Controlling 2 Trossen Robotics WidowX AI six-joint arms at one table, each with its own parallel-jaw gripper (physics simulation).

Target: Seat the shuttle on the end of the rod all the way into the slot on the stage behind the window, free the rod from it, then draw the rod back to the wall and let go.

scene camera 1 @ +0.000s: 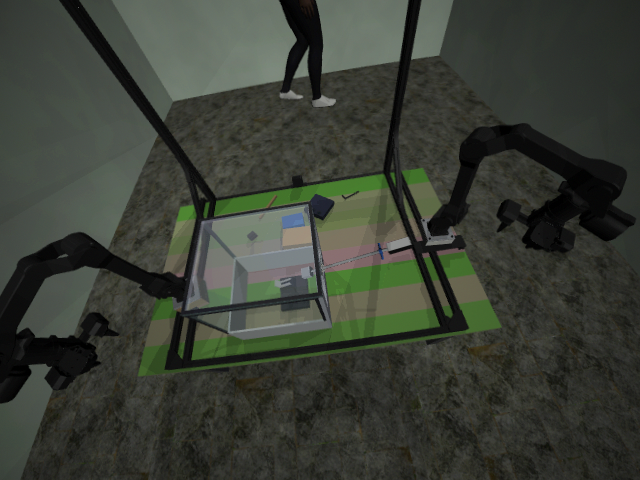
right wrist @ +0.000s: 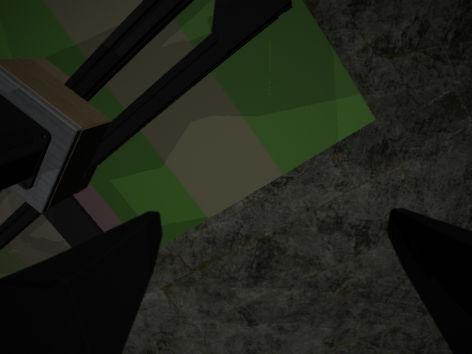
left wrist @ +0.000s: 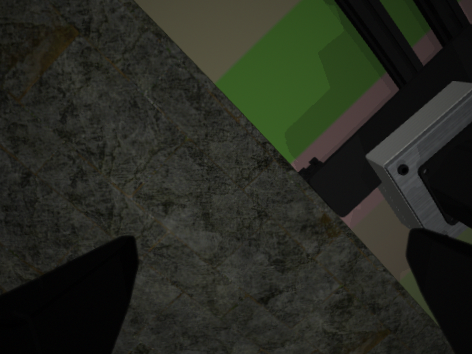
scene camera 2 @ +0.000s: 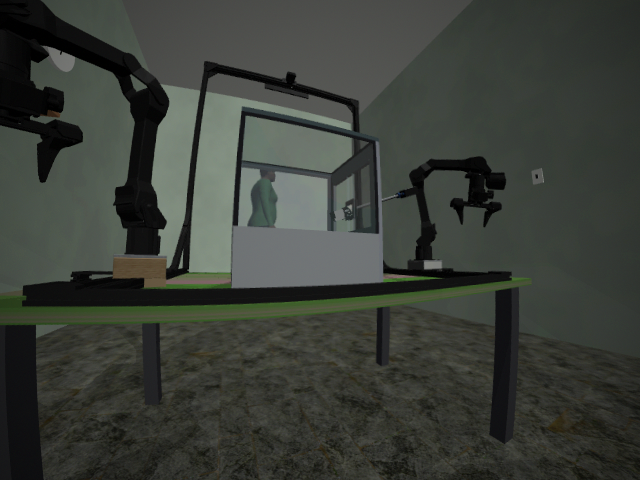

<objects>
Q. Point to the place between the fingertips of the left gripper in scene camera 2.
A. At 473, 225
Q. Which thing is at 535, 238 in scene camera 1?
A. The left gripper.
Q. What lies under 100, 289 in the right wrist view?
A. The right gripper.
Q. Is the left gripper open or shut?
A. Open.
</objects>
